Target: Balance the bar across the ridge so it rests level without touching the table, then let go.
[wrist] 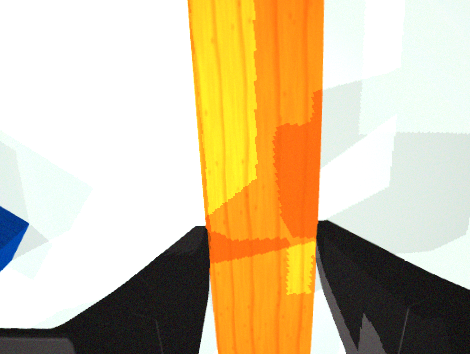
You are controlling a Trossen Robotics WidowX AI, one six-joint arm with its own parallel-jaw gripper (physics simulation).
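The orange wood-grained bar runs from the top to the bottom of the wrist view, with bright yellow lit patches and darker shadow patches on it. My gripper is shut on the bar, with one black finger against each long side. Both ends of the bar lie outside the view. A blue block-like piece, which may be part of the ridge, shows at the left edge, apart from the bar and the left finger; most of it is cut off by the frame.
The white table top shows on both sides of the bar. Pale grey shadows fall on it at the right and at the lower left, near the blue piece.
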